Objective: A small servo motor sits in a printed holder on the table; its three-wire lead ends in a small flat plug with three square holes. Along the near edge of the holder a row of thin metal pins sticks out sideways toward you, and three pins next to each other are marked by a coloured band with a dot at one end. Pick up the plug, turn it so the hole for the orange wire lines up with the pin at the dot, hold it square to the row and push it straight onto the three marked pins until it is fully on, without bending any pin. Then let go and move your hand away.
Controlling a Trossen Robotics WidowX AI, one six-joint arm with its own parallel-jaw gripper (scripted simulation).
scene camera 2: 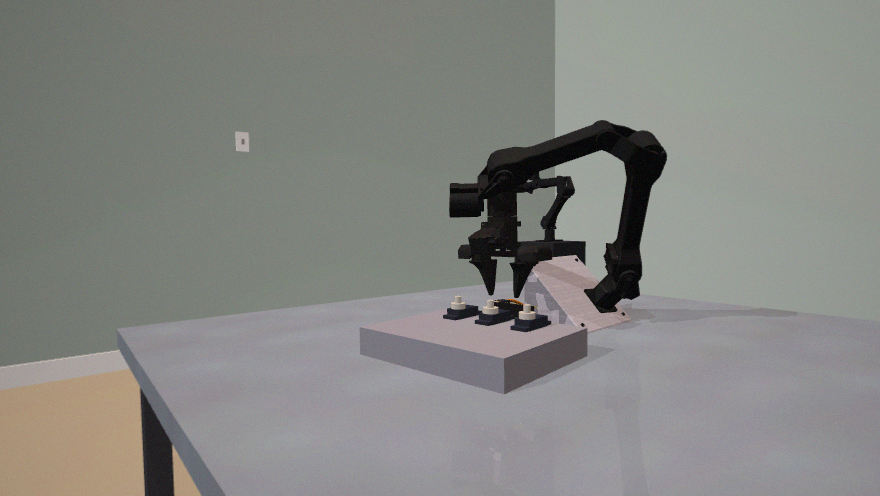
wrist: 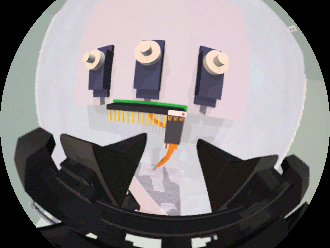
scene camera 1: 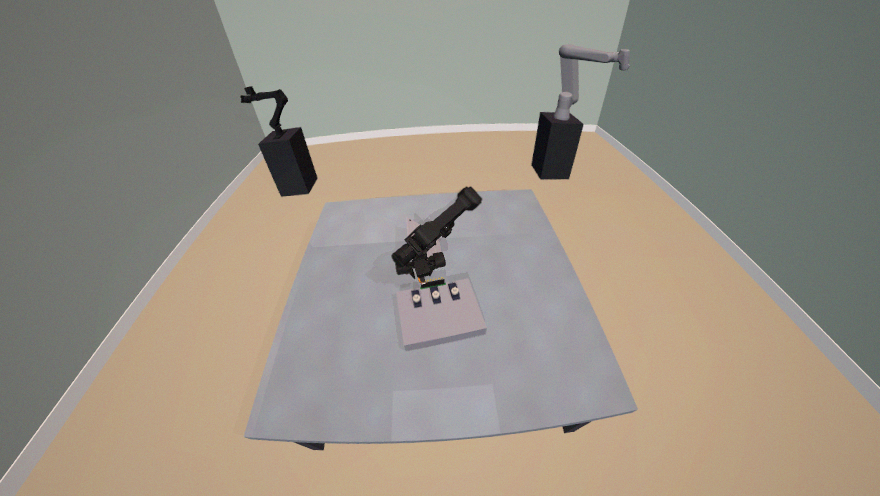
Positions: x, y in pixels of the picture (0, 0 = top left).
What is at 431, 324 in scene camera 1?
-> A printed holder.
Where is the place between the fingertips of my gripper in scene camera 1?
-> At 422, 276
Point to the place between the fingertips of my gripper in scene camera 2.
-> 503, 296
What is my gripper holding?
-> Nothing.
